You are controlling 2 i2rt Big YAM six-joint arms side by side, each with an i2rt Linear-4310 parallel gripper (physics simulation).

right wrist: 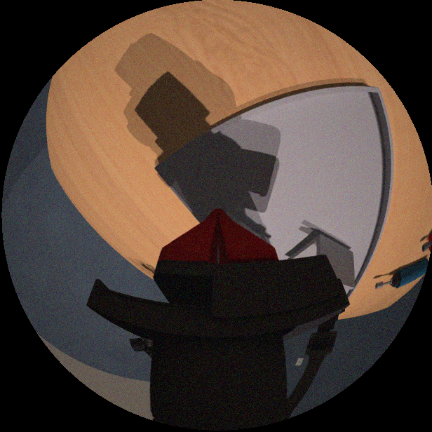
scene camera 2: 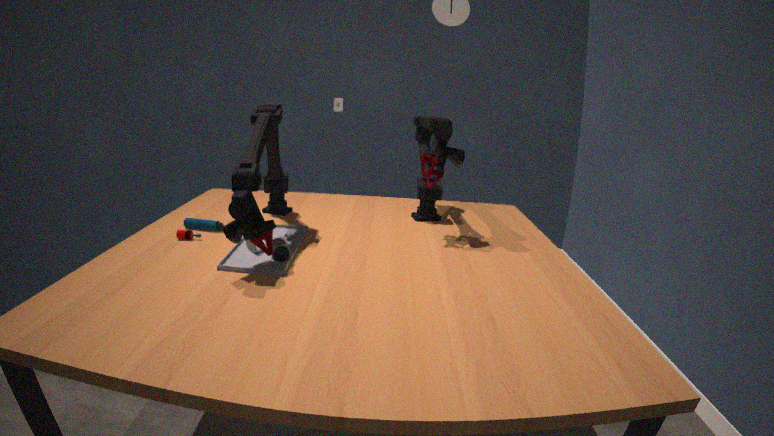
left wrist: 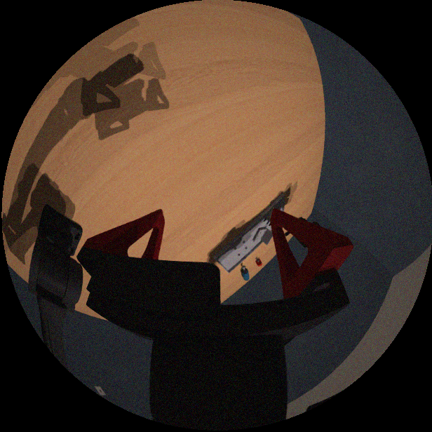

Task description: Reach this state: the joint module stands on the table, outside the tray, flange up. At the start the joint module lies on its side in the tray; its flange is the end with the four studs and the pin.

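Frame: origin at the left arm's base, x ahead, y left, z up, level; metres.
Seen in the pictures: left gripper, between the fingertips: (scene camera 2: 426, 182); right gripper, between the fingertips: (scene camera 2: 270, 255); left arm's base, origin of its link: (scene camera 2: 426, 218); right arm's base, origin of its link: (scene camera 2: 277, 211).
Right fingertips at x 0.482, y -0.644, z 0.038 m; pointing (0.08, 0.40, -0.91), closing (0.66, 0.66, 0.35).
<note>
Pixels of each thing's top centre, then the offset from my right fingertips to it. "pt": a spot on its surface instead. Level surfaces: height alone.
- joint module, centre of its top: (scene camera 2: 278, 239) 0.051 m back, 0.024 m left, 0.033 m up
- tray, centre of its top: (scene camera 2: 267, 243) 0.157 m back, 0.025 m right, 0.022 m down
- blue-handled tool, a spot on its surface: (scene camera 2: 203, 224) pt 0.332 m back, 0.302 m right, 0.011 m down
- table, height of its surface: 0.038 m down
The joint module (scene camera 2: 280, 252) shows in scene camera 2 as a dark round end low at the right side of the tray (scene camera 2: 243, 261) (left wrist: 232, 261) (right wrist: 325, 150), lying on its side; its flange cannot be made out. In the right wrist view the module does not show clearly; my gripper covers that area. My right gripper (scene camera 2: 270, 253) (right wrist: 217, 214) points down over the tray, right beside the module in scene camera 2. Its red fingers meet tip to tip with nothing between them. My left gripper (scene camera 2: 430, 186) (left wrist: 217, 214) is open and empty, high above the table and far from the tray.
A blue-handled tool (scene camera 2: 203, 224) (left wrist: 245, 273) (right wrist: 412, 272) and a shorter red one (scene camera 2: 185, 235) (left wrist: 258, 261) (right wrist: 429, 242) lie on the table (scene camera 2: 406, 324) beyond the tray's left side in scene camera 2. A grey angular part (right wrist: 336, 257) stands in the tray.
</note>
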